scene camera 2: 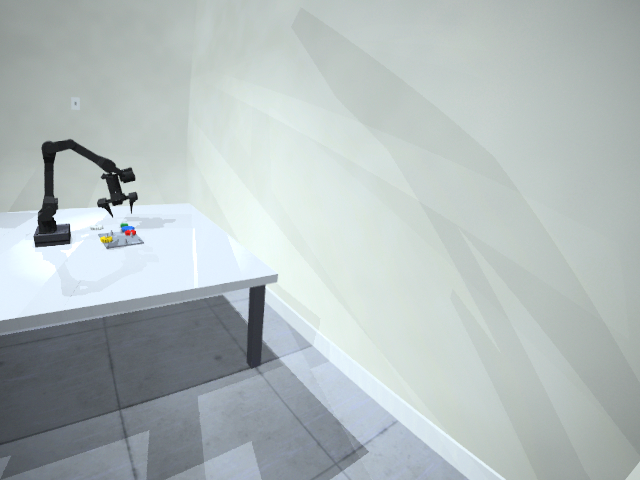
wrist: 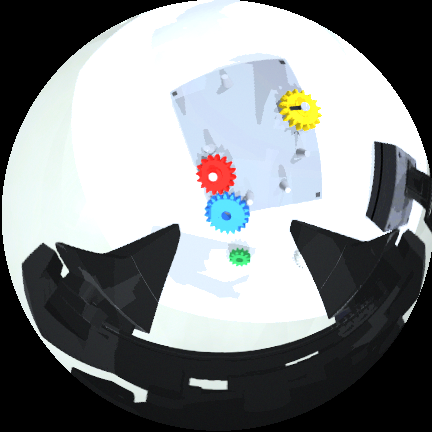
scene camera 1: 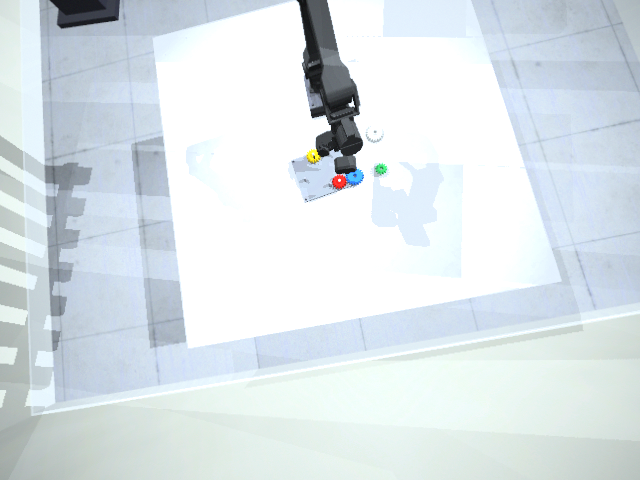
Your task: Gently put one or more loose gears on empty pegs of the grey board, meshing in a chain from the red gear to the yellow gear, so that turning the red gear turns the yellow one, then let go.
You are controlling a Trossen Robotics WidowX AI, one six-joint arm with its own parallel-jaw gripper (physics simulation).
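Frame: origin at the arm's base, x right, y ahead, z up, level; millimetres.
Seen in the pictures: gripper, fingertip midpoint: (scene camera 2: 122, 215) (wrist: 236, 227); arm's base at its link origin: (scene camera 2: 47, 231) (scene camera 1: 318, 84).
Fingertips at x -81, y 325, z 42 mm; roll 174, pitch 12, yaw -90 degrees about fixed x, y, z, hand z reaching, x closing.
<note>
Offsets run from my fingertips to a thing's top centre. Level surfaces: height alone.
My gripper (scene camera 1: 334, 158) (scene camera 2: 122, 214) (wrist: 236, 227) is open and empty, above the gears and the board's edge. The red gear @(dx +24, dy +35, dz -73 mm) (scene camera 1: 336, 184) (scene camera 2: 127, 233) (wrist: 222, 171) and the yellow gear @(dx +113, dy -71, dz -72 mm) (scene camera 1: 310, 155) (scene camera 2: 106, 239) (wrist: 294, 118) sit on pegs of the grey board @(dx +78, dy -15, dz -68 mm) (scene camera 1: 317, 190) (scene camera 2: 117, 243) (wrist: 240, 120). The blue gear @(dx -32, dy +21, dz -73 mm) (scene camera 1: 357, 179) (scene camera 2: 127, 228) (wrist: 237, 214) lies at the board's edge against or close to the red gear; no peg shows in its hole, and a bare peg @(dx -7, dy -11, dz -69 mm) (wrist: 249, 198) stands beside it. Several other pegs are bare. The green gear @(dx -129, dy -3, dz -81 mm) (scene camera 1: 381, 168) (scene camera 2: 124, 225) (wrist: 240, 257) lies off the board.
A loose white gear @(dx -117, dy -143, dz -81 mm) (scene camera 1: 374, 134) (scene camera 2: 96, 227) (wrist: 299, 259) lies off the board, partly hidden by a finger in the wrist view. The arm's base (scene camera 2: 51, 236) stands on the white table @(dz -98 mm) (scene camera 1: 248, 279) (scene camera 2: 165, 273), on the yellow gear's side of the board.
</note>
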